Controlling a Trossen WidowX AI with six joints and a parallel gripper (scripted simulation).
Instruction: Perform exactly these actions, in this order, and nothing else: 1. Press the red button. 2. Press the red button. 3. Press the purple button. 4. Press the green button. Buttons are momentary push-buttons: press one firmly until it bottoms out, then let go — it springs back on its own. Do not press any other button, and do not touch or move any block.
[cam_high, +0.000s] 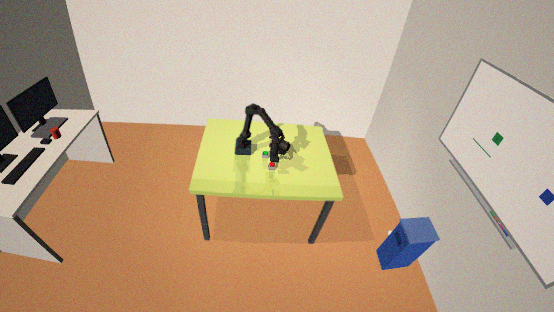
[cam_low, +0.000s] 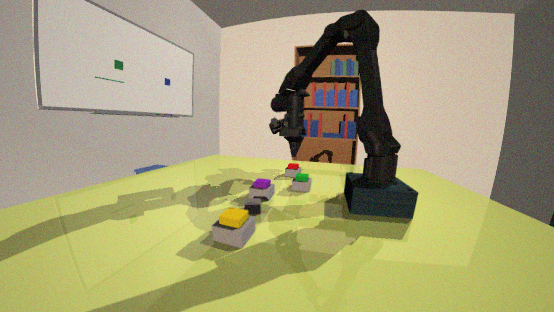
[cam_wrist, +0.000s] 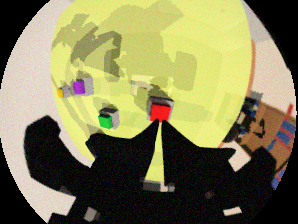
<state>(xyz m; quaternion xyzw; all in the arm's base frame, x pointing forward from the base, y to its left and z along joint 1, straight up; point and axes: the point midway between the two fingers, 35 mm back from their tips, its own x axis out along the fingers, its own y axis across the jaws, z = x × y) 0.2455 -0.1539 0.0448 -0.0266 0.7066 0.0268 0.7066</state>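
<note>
Right now my gripper tip is 3 cm above the red button. Round my gripper tip: green button: 12 cm to the left, 6 cm behind, 3 cm below; then purple button: 21 cm to the left, 3 cm below, 2 cm ahead; then small dark block: 29 cm to the left, 6 cm below, 1 cm ahead.
</note>
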